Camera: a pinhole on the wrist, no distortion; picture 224 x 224 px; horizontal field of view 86.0 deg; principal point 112.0 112.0 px. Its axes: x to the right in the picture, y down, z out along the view. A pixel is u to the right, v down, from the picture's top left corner.
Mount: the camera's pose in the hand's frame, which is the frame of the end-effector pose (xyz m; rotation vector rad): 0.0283 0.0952 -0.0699 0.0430 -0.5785 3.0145
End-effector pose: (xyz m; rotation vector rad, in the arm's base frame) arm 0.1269 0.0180 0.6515 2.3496 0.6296 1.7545
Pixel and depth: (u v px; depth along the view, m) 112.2 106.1 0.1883
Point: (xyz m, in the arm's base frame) 0.2445 0.0146 0.6577
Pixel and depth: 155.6 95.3 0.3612
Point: 0.3818 0.0034 0.4854
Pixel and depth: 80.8 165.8 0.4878
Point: 0.3681 0.3844 0.5821
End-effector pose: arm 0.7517 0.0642 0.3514 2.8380 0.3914 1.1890
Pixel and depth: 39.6 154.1 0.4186
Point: 1.0708 0.3525 0.3348
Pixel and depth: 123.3 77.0 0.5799
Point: 1.1334 0.0560 -0.0230
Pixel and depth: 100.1 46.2 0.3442
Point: 1.0613 -0.0322 0.2025
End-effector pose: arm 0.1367 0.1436 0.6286 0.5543 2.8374 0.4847
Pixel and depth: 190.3 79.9 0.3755
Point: 0.4281 0.2103 0.3791
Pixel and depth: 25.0 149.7 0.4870
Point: -0.2034 0.1600 0.1992
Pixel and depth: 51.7 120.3 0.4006
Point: -0.0294 0.2338 0.3012
